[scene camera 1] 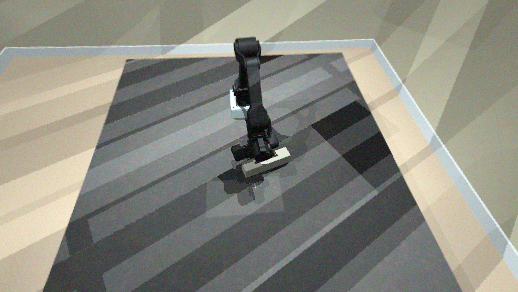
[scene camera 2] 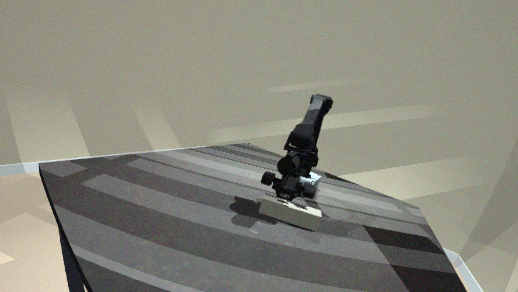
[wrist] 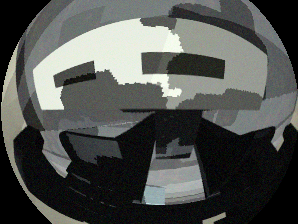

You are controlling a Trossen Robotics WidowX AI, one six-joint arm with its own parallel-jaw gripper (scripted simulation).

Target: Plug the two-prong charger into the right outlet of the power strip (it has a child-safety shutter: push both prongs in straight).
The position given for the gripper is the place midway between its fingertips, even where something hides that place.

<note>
In view: the gripper (scene camera 2: 282, 204), a charger (wrist: 176, 129) and a power strip top (wrist: 116, 48).
The gripper is seen too in the wrist view (wrist: 172, 117).
</note>
